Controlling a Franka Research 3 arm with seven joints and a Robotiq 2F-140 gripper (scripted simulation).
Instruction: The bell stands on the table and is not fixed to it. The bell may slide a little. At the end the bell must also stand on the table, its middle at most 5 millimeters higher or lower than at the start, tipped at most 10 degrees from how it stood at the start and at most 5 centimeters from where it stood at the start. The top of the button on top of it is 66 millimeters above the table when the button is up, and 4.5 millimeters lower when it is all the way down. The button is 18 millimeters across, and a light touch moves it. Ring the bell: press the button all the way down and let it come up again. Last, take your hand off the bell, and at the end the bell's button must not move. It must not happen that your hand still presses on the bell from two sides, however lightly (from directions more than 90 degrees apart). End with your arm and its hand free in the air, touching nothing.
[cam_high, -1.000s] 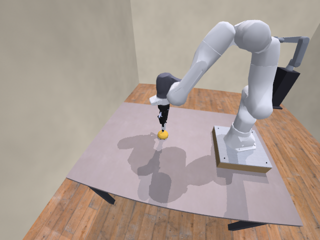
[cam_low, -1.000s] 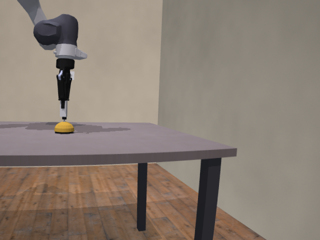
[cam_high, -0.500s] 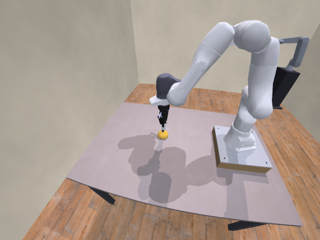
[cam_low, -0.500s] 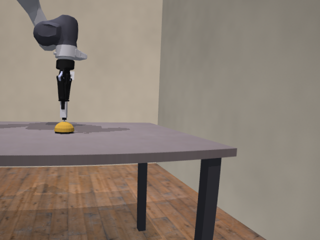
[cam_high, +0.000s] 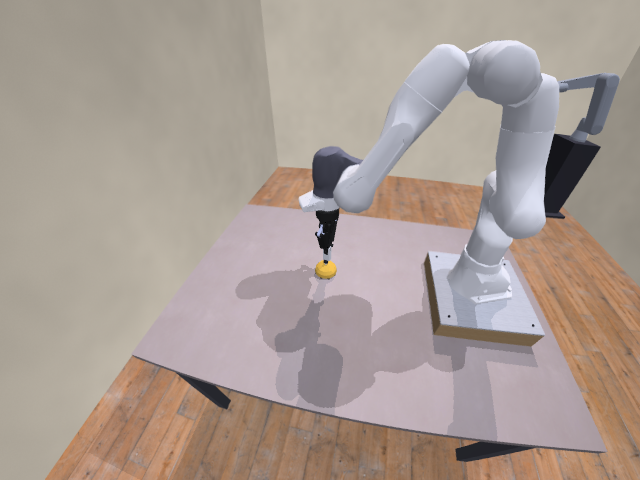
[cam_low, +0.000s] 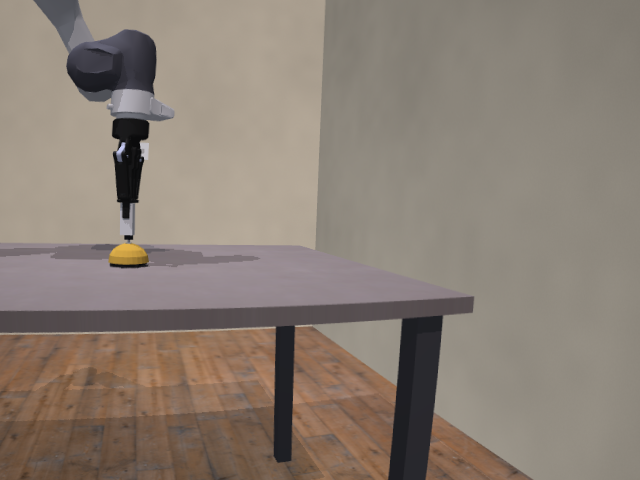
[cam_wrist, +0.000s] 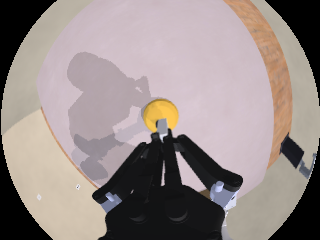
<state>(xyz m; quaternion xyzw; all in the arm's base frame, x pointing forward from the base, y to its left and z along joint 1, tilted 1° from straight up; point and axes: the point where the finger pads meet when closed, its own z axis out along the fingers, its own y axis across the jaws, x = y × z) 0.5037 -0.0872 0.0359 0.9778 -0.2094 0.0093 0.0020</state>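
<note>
Now: hand 4 cm above the black button and 1 cm to the right of it. The rest, counted from my hand: yellow dome bell (6 cm below, 1 cm to the left).
</note>
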